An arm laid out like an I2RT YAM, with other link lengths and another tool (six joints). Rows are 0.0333 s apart.
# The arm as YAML. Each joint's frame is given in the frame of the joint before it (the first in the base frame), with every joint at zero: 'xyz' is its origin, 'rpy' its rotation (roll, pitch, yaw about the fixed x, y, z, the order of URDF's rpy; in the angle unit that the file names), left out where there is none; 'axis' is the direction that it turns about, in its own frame. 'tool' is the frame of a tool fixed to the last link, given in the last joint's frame.
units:
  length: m
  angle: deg
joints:
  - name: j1
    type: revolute
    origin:
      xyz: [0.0, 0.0, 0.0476]
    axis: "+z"
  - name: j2
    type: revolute
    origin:
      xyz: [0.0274, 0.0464, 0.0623]
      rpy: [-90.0, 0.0, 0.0]
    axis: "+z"
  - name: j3
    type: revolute
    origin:
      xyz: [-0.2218, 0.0, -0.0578]
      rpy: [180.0, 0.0, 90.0]
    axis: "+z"
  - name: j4
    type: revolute
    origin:
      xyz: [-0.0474, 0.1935, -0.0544]
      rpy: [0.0, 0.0, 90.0]
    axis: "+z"
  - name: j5
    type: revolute
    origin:
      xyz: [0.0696, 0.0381, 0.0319]
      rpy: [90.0, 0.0, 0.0]
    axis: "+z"
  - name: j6
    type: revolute
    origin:
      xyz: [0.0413, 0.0, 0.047]
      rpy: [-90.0, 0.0, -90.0]
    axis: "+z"
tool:
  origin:
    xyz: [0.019, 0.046, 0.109]
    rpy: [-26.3, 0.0, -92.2]
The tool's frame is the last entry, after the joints.
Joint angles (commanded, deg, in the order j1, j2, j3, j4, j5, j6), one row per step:
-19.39, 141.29, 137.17, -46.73, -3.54, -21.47
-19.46, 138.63, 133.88, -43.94, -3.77, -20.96
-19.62, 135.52, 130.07, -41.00, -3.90, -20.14
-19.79, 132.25, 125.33, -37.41, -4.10, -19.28
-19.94, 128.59, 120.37, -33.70, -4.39, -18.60
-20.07, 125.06, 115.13, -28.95, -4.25, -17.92
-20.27, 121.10, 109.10, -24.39, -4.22, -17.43
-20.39, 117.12, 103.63, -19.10, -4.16, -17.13
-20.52, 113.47, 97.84, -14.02, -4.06, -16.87
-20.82, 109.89, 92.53, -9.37, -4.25, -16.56
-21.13, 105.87, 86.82, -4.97, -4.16, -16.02
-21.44, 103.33, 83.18, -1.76, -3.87, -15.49
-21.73, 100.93, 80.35, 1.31, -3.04, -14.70
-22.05, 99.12, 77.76, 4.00, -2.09, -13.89
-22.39, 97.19, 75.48, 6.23, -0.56, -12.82
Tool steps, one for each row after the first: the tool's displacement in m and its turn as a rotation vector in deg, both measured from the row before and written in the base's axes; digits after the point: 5 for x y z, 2 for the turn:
-0.00058, -0.00022, 0.01211, -0.23, -2.17, -0.31
-0.00229, -0.00102, 0.01331, -0.12, -2.28, -0.68
-0.00340, -0.00056, 0.01052, 0.01, -2.19, -0.64
-0.00476, 0.00052, 0.01259, -0.15, -2.45, -0.40
-0.00415, -0.00066, 0.01223, -0.62, -2.95, -0.68
-0.00767, 0.00039, 0.00961, -0.50, -2.43, -0.52
-0.00666, 0.00091, 0.01539, -1.11, -3.62, -0.34
-0.00820, 0.00133, 0.00900, -0.86, -2.80, -0.35
-0.00929, 0.00093, 0.00979, -0.68, -2.84, -0.28
-0.01206, 0.00107, 0.00903, -0.54, -2.65, -0.62
-0.00808, -0.00091, 0.00665, -0.40, -2.07, -0.78
-0.00755, -0.00255, 0.01053, -0.54, -2.57, -1.34
-0.00671, -0.00346, 0.00597, -0.26, -1.91, -1.48
-0.00773, -0.00502, 0.00731, -0.15, -1.94, -2.11

